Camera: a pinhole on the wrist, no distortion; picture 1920 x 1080 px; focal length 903.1 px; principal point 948.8 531.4 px. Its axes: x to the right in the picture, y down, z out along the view. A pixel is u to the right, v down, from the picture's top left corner.
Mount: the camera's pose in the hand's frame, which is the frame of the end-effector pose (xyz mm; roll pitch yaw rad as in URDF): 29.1 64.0 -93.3 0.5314 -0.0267 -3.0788
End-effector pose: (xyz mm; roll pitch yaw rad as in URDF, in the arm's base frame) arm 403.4 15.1 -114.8 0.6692 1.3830 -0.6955
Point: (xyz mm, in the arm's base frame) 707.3 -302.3 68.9
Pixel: 1175.4 670.1
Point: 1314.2 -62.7 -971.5
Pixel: outside the picture
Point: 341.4 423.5 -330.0
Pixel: behind the camera
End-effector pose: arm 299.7 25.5 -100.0 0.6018 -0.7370 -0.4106
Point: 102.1 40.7 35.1
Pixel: 1223.1 1005.2
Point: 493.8 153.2 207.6
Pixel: outside the picture
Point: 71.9 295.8 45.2
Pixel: 1345.7 311.4
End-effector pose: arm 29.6 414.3 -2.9 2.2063 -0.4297 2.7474
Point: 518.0 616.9 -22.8
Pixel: 1758.3 315.6
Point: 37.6 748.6 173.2
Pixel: 531.4 457.9
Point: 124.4 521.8 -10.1
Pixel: 1332.9 881.9
